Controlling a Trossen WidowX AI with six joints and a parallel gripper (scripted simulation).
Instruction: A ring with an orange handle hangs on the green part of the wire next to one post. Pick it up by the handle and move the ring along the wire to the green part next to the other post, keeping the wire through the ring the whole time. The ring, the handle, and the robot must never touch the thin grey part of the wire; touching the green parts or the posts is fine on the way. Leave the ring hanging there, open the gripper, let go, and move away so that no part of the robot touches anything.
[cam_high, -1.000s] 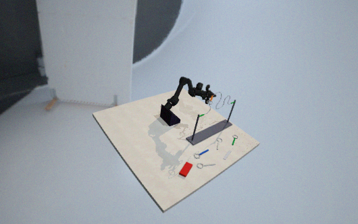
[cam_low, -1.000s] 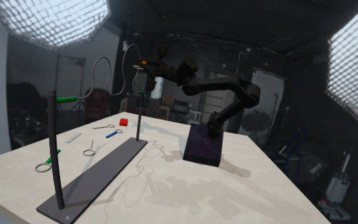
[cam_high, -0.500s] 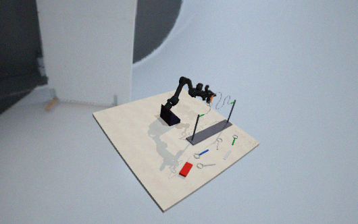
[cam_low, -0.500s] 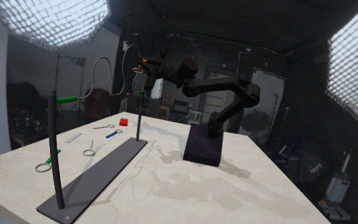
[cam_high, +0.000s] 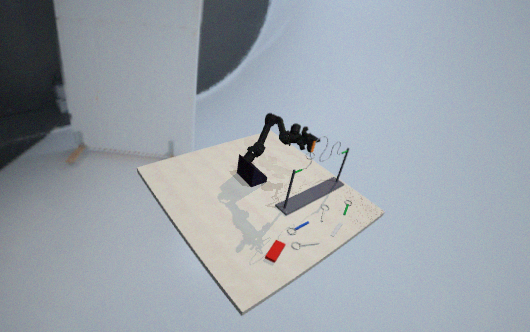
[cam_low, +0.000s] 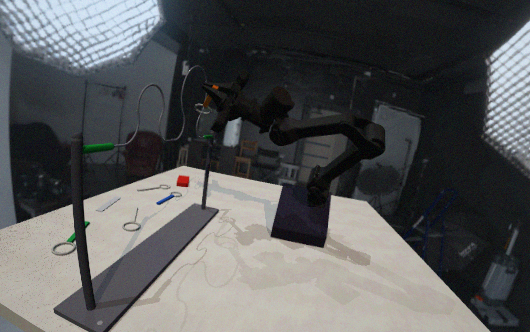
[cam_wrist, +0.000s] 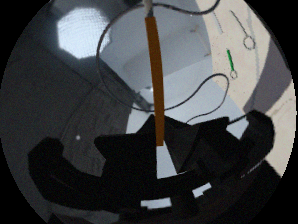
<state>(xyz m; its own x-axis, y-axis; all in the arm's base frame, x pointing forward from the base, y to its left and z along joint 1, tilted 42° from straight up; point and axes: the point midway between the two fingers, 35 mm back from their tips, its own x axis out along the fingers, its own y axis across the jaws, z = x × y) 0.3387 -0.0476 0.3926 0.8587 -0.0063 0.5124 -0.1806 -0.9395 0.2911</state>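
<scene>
Right now the orange-handled ring is 8 cm to the right of my gripper tip, 4 cm below it and 1 cm ahead of it. Round my gripper tip: grey bar (45 cm below, 36 cm ahead, 8 cm to the right); then green-handled ring (44 cm below, 27 cm ahead, 18 cm to the left); then blue-handled ring (44 cm below, 29 cm to the right, 21 cm ahead).
</scene>
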